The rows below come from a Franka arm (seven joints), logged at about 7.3 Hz.
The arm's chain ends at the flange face. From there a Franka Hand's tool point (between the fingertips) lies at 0.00 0.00 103.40 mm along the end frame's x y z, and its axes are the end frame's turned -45 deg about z.
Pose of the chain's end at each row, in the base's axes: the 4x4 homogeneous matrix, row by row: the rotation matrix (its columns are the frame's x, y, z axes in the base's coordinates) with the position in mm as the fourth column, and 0 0 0 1 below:
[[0.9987, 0.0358, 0.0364, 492.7], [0.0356, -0.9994, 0.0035, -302.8], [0.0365, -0.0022, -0.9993, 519.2], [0, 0, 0, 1]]
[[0.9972, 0.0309, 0.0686, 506.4], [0.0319, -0.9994, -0.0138, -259.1], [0.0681, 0.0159, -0.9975, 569.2], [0, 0, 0, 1]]
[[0.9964, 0.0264, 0.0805, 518.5], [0.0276, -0.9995, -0.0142, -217.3], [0.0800, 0.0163, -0.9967, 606.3], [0, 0, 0, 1]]
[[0.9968, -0.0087, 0.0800, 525.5], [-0.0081, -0.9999, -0.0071, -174.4], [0.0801, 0.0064, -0.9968, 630.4], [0, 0, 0, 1]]
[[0.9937, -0.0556, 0.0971, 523.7], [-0.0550, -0.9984, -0.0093, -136.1], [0.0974, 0.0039, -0.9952, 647.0], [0, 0, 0, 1]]
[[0.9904, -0.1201, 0.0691, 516.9], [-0.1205, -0.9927, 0.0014, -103.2], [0.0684, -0.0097, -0.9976, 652.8], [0, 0, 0, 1]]
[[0.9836, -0.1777, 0.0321, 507.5], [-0.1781, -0.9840, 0.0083, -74.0], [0.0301, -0.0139, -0.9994, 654.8], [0, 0, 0, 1]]
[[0.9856, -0.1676, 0.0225, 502.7], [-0.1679, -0.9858, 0.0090, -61.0], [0.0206, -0.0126, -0.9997, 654.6], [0, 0, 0, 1]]
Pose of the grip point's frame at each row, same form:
[[0.6809, 0.7315, 0.0364, 496.5], [0.7319, -0.6815, 0.0035, -302.4], [0.0274, 0.0243, -0.9993, 415.9], [0, 0, 0, 1]]
[[0.6833, 0.7270, 0.0686, 513.5], [0.7292, -0.6841, -0.0138, -260.5], [0.0369, 0.0594, -0.9975, 466.1], [0, 0, 0, 1]]
[[0.6859, 0.7232, 0.0805, 526.8], [0.7263, -0.6872, -0.0142, -218.8], [0.0450, 0.0681, -0.9967, 503.2], [0, 0, 0, 1]]
[[0.7110, 0.6987, 0.0800, 533.8], [0.7013, -0.7128, -0.0071, -175.1], [0.0521, 0.0612, -0.9968, 527.3], [0, 0, 0, 1]]
[[0.7420, 0.6633, 0.0971, 533.7], [0.6671, -0.7449, -0.0093, -137.1], [0.0661, 0.0716, -0.9952, 544.1], [0, 0, 0, 1]]
[[0.7852, 0.6154, 0.0691, 524.0], [0.6167, -0.7872, 0.0014, -103.1], [0.0552, 0.0415, -0.9976, 549.6], [0, 0, 0, 1]]
[[0.8212, 0.5699, 0.0321, 510.8], [0.5699, -0.8217, 0.0083, -73.1], [0.0311, 0.0115, -0.9994, 551.5], [0, 0, 0, 1]]
[[0.8154, 0.5784, 0.0225, 505.0], [0.5783, -0.8158, 0.0090, -60.1], [0.0235, 0.0057, -0.9997, 551.2], [0, 0, 0, 1]]

